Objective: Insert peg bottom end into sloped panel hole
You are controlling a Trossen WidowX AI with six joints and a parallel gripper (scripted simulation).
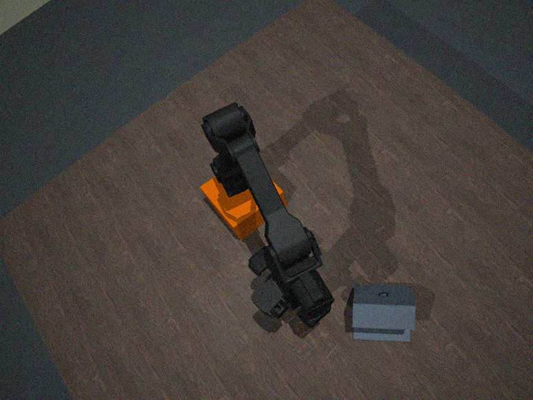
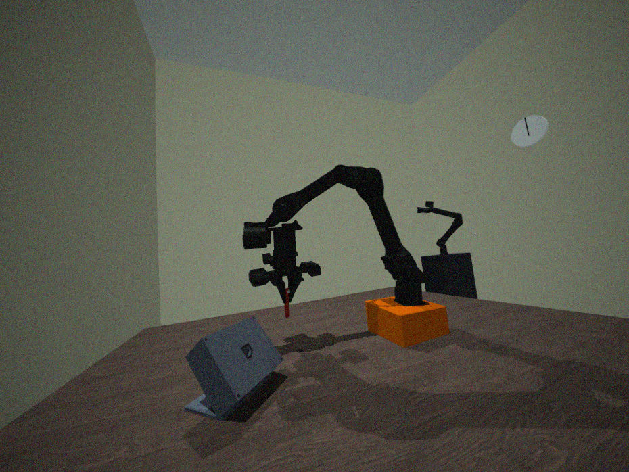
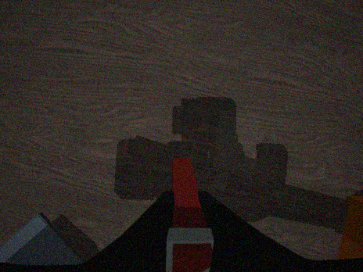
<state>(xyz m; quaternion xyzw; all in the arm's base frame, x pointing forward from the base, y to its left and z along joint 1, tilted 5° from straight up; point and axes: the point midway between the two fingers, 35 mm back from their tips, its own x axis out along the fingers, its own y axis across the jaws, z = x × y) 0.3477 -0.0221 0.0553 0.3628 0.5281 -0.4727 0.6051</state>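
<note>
Now: the grey sloped panel 100 mm ahead of my gripper tip, 180 mm to the left of it and 60 mm below it. From my gripper tip the other things lie so: red peg: 20 mm above.
</note>
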